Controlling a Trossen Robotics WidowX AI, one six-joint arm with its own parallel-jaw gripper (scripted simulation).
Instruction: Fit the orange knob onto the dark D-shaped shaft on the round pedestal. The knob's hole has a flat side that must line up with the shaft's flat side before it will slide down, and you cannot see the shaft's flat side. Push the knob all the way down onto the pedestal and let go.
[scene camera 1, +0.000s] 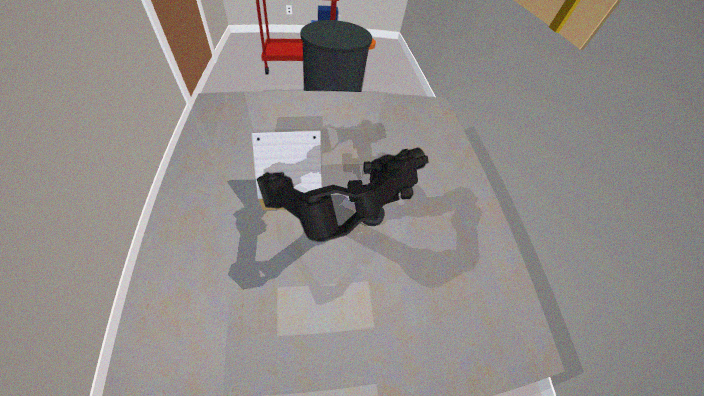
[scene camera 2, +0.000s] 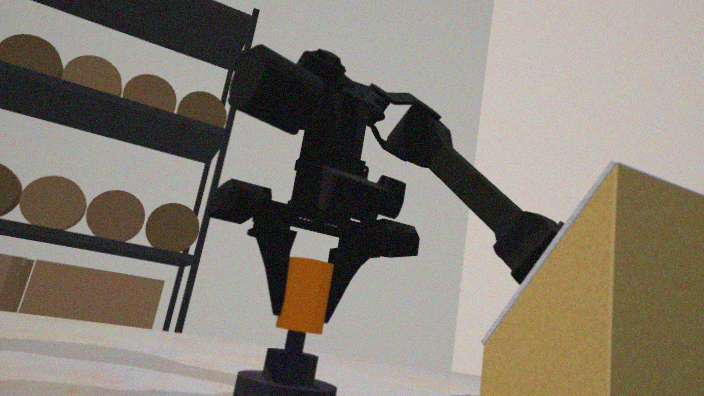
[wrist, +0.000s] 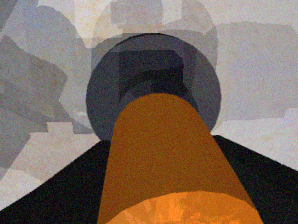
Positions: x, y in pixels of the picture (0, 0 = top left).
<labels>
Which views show the orange knob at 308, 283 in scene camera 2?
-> Scene camera 2 and the wrist view only.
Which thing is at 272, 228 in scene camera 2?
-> The gripper.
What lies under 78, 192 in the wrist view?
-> The gripper.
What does the gripper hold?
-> An orange knob.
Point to an orange knob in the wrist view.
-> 162, 156
</labels>
